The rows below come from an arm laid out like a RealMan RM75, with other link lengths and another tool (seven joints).
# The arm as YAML. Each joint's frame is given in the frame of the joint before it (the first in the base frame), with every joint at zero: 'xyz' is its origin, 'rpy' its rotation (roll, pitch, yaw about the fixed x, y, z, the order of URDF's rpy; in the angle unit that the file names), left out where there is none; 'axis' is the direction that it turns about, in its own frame. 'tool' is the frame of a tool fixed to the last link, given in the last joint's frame.
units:
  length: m
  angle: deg
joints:
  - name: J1
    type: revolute
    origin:
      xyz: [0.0, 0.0, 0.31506]
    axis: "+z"
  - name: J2
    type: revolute
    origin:
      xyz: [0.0, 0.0, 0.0]
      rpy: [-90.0, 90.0, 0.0]
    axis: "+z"
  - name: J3
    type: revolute
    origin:
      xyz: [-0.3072, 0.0, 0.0]
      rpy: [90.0, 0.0, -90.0]
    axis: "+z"
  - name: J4
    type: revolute
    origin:
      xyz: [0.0, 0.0, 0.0]
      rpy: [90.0, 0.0, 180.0]
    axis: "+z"
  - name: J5
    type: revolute
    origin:
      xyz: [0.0, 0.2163, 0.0]
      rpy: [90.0, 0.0, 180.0]
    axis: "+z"
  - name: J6
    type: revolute
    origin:
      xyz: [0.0, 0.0, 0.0]
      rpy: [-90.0, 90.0, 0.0]
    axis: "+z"
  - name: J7
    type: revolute
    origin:
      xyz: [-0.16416, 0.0, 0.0]
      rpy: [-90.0, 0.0, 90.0]
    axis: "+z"
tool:
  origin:
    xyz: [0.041, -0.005, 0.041]
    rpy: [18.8, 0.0, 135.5]
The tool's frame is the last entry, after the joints.
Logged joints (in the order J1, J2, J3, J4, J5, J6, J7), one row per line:
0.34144 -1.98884 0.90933 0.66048 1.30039 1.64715 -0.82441
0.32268 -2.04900 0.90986 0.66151 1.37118 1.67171 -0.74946
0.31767 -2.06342 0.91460 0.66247 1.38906 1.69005 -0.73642
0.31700 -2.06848 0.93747 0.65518 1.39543 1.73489 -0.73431
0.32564 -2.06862 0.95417 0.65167 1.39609 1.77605 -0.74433
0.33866 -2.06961 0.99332 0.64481 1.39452 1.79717 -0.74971
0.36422 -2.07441 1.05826 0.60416 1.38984 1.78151 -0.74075
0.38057 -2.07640 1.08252 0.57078 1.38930 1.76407 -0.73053
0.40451 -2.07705 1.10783 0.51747 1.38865 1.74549 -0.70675
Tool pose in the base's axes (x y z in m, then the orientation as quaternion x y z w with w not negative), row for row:
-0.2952 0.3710 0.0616 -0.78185 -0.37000 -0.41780 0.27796
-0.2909 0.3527 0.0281 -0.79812 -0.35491 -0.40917 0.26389
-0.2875 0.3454 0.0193 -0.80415 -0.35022 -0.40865 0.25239
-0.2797 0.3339 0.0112 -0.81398 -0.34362 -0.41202 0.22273
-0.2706 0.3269 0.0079 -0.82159 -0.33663 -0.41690 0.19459
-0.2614 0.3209 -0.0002 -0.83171 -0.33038 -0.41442 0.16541
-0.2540 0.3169 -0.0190 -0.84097 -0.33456 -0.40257 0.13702
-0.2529 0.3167 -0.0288 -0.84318 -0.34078 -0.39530 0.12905
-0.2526 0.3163 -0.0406 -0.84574 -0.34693 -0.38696 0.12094
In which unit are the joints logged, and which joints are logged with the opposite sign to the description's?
The joints are logged in radians. Opposite sign: J1.
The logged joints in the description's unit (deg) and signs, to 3 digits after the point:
-19.563 -113.952 52.101 37.843 74.507 94.375 -47.235
-18.488 -117.399 52.131 37.902 78.563 95.782 -42.941
-18.201 -118.225 52.403 37.957 79.587 96.833 -42.194
-18.163 -118.515 53.713 37.539 79.952 99.402 -42.073
-18.658 -118.523 54.670 37.338 79.990 101.760 -42.647
-19.404 -118.580 56.913 36.945 79.900 102.970 -42.955
-20.868 -118.855 60.634 34.616 79.632 102.073 -42.442
-21.805 -118.969 62.024 32.703 79.601 101.074 -41.856
-23.177 -119.006 63.474 29.649 79.564 100.009 -40.494

